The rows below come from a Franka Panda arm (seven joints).
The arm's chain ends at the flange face. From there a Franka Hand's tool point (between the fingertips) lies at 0.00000 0.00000 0.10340 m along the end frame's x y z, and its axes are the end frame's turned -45 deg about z.
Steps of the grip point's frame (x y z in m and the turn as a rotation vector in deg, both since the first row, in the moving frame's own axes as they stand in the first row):
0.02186, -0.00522, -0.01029, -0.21, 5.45, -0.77
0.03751, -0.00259, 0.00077, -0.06, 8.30, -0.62
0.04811, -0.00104, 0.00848, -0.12, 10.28, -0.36
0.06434, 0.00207, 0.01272, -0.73, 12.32, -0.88
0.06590, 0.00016, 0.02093, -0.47, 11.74, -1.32
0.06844, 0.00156, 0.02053, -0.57, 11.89, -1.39
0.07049, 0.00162, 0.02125, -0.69, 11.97, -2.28
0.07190, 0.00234, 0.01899, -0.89, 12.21, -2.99
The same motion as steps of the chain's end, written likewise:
0.00460, -0.01242, -0.00982, 3.71, 4.00, -0.77
0.01412, -0.01782, 0.00185, 5.83, 5.91, -0.62
0.02012, -0.02182, 0.01014, 7.18, 7.35, -0.36
0.03055, -0.02923, 0.01511, 8.20, 9.23, -0.88
0.03141, -0.03203, 0.02310, 7.97, 8.63, -1.32
0.03389, -0.03276, 0.02275, 8.00, 8.81, -1.39
0.03524, -0.03409, 0.02351, 7.98, 8.95, -2.28
0.03629, -0.03442, 0.02134, 8.00, 9.26, -2.99

